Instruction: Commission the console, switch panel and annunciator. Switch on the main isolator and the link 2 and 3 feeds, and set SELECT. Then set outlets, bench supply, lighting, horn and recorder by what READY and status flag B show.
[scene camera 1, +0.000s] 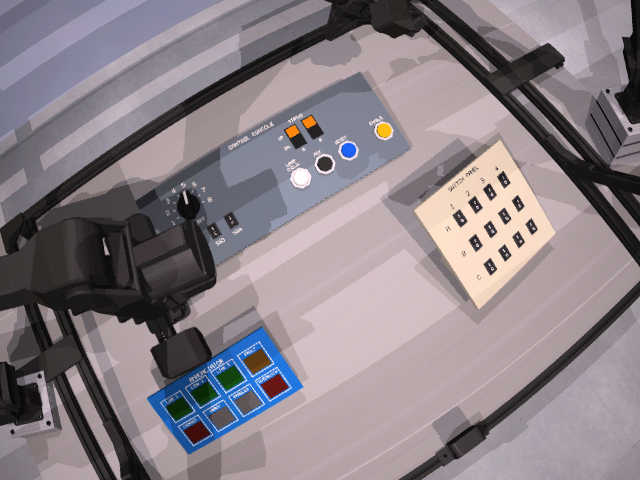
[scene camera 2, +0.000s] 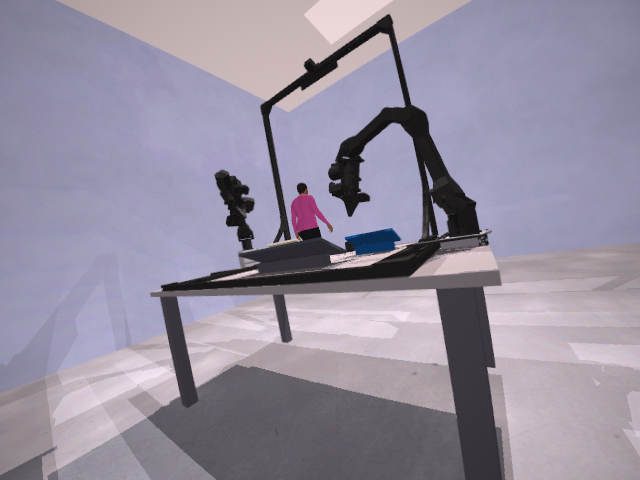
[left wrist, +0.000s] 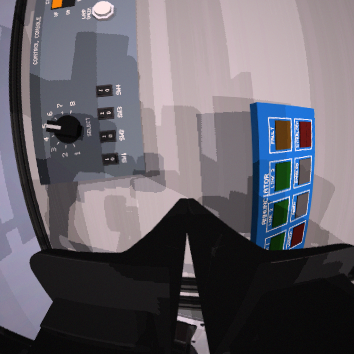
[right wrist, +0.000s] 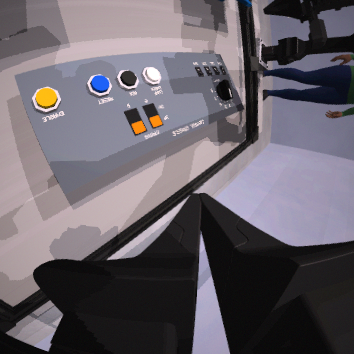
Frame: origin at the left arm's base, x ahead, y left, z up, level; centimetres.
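Seen in the pictures: left gripper, fingertip midpoint: (scene camera 2: 349, 216) (left wrist: 185, 204) (right wrist: 263, 11); right gripper, fingertip midpoint: (scene camera 1: 327, 38) (scene camera 2: 245, 217) (right wrist: 197, 199); left arm's base at its link origin: (scene camera 1: 26, 404) (scene camera 2: 465, 234) (left wrist: 179, 328) (right wrist: 263, 53); right arm's base at its link origin: (scene camera 1: 635, 106) (scene camera 2: 248, 250).
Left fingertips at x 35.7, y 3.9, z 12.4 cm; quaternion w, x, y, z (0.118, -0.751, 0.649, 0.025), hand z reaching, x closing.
Pixels of each thing's middle, then the offset from my left fingertips to it.
- grey console at the middle of its body: (scene camera 1: 272, 174) (left wrist: 85, 40) (right wrist: 164, 97) (scene camera 2: 287, 258) dx +16.1, dy +19.5, dz -10.9 cm
- blue annunciator at the middle of its body: (scene camera 1: 223, 389) (left wrist: 271, 186) (scene camera 2: 372, 244) dx -0.1, dy -9.9, dz -11.8 cm
- SELECT knob at the middle of its body: (left wrist: 64, 128) (scene camera 1: 187, 205) (right wrist: 224, 90) dx +2.8, dy +16.9, dz -6.9 cm
- cream switch panel at the middle of its body: (scene camera 1: 480, 223) dx +42.5, dy +0.8, dz -10.7 cm
My left gripper (scene camera 2: 351, 213) (left wrist: 185, 204) is shut and empty, raised above the table between the grey console (scene camera 1: 258, 178) (left wrist: 75, 75) (right wrist: 80, 155) and the blue annunciator (scene camera 1: 295, 379) (left wrist: 257, 117) (scene camera 2: 373, 238). The left arm hides SW1 and SW2 in scene camera 1. The SELECT knob (scene camera 1: 188, 205) (left wrist: 67, 129) points at 5. Both status flags (scene camera 1: 292, 131) (scene camera 1: 309, 122) show orange in their upper halves. The annunciator's windows, including the grey READY one (scene camera 1: 222, 416), look unlit. The cream switch panel (scene camera 1: 439, 219) has three rows of rockers. My right gripper (right wrist: 197, 199) is shut and empty, away from the panels.
White, black, blue and yellow buttons (scene camera 1: 300, 177) (scene camera 1: 324, 163) (scene camera 1: 348, 150) (scene camera 1: 383, 130) line the console. A black frame (scene camera 1: 124, 155) edges the table. A person in pink (scene camera 2: 306, 211) stands behind the table in scene camera 2.
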